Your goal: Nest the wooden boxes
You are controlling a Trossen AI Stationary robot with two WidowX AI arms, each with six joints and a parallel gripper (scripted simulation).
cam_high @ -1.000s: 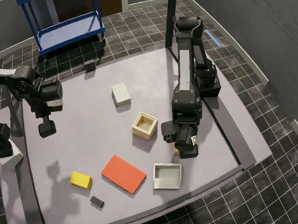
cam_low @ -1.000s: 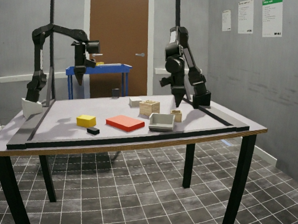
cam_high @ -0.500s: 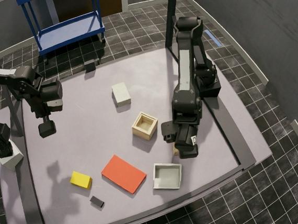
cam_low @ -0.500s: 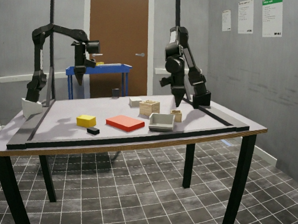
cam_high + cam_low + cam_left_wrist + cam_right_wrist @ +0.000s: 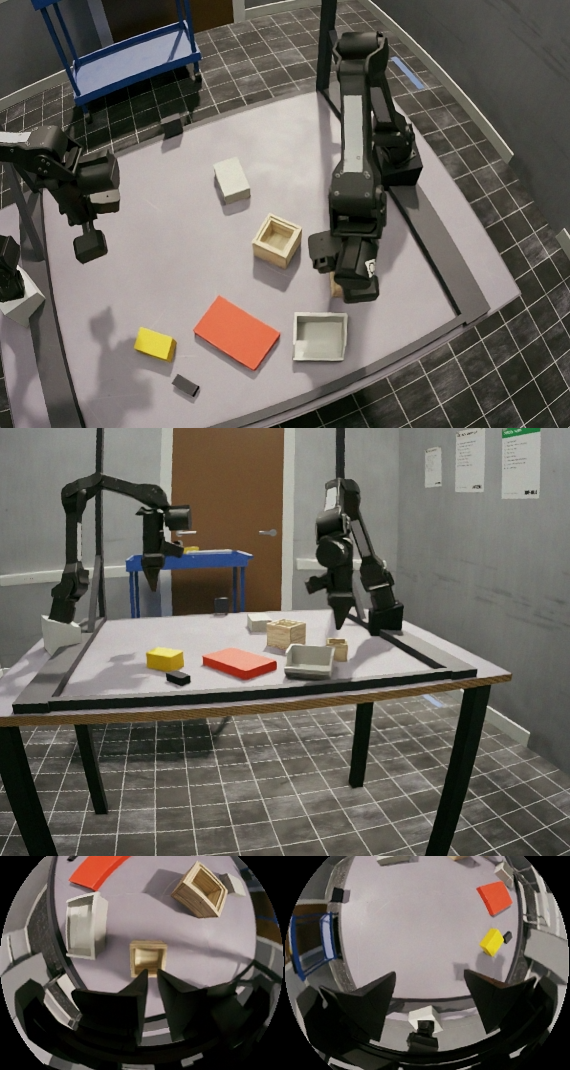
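Right now the small wooden box is 90 mm below my left hand. The rest, counted from my left hand: pale grey tray 100 mm to the right, 100 mm ahead, 80 mm below; then white block 320 mm behind, 130 mm to the right, 90 mm below; then flat red block 240 mm to the right, 100 mm below, 20 mm ahead.
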